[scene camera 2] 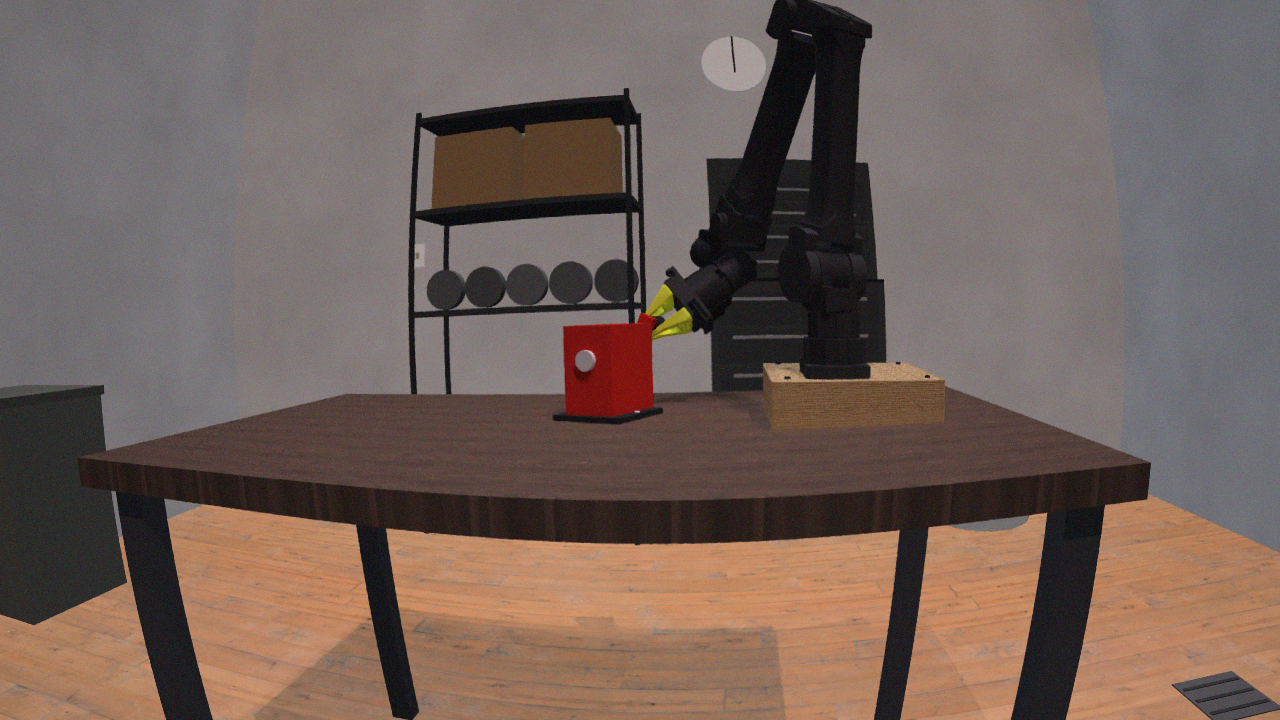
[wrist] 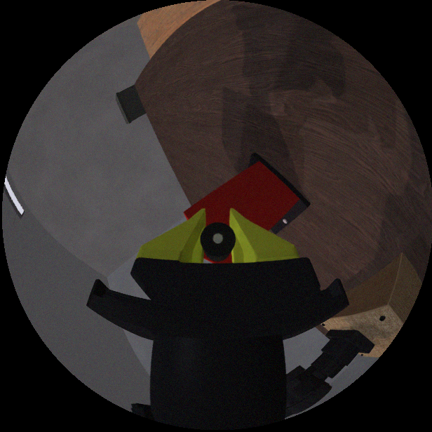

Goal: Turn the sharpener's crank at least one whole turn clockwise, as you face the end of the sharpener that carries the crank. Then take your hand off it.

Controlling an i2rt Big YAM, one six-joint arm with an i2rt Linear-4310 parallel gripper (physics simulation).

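Pixels of known places: arm's base, link origin: (scene camera 2: 834, 374).
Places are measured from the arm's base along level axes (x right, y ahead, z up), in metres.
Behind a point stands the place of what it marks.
Observation:
The red sharpener (scene camera 2: 610, 371) {y 0.295, x 0.026, z 0.008 m} (wrist: 250, 195) stands upright on its thin black base, left of the middle of the table in the scene view. A round white knob shows on its left face there. The crank's black knob (wrist: 218, 241) is between the yellow fingers in the wrist view. The crank's red arm (scene camera 2: 645, 319) shows at the sharpener's upper right edge in the scene view, partly hidden by the fingers. My gripper (scene camera 2: 660, 322) {y 0.273, x 0.176, z 0.050 m} (wrist: 217, 214) is shut on the crank's knob and tilts down towards the sharpener from the right.
The wooden block (scene camera 2: 854, 402) {y -0.018, x -0.073, z -0.029 m} (wrist: 370, 320) under the arm's base stands on the dark table (scene camera 2: 447, 456) {y 0.433, x -0.253, z -0.060 m} (wrist: 350, 165), right of the sharpener. A black shelf rack (scene camera 2: 414, 268) with boxes and round grey discs stands behind the table. A dark cabinet (scene camera 2: 53, 501) is at the far left.

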